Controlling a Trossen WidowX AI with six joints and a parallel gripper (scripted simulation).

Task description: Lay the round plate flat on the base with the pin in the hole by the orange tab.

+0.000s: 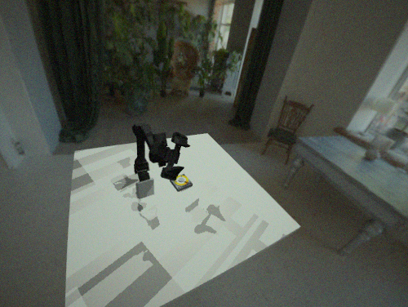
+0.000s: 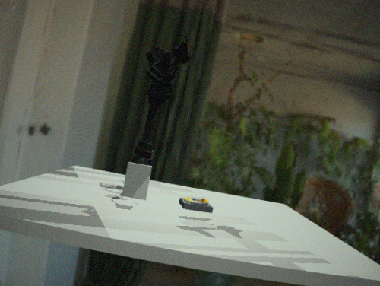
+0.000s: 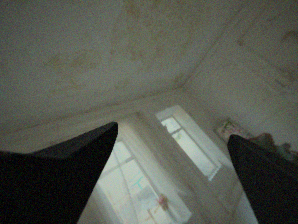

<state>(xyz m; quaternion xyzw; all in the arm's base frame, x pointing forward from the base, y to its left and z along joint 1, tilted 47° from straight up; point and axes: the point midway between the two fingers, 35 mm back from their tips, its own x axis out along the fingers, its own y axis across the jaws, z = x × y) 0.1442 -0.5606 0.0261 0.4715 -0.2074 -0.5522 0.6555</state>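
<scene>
Now: the round orange plate 53 cm below my gripper tip, 39 cm to the left of it and 18 cm ahead of it.
</scene>
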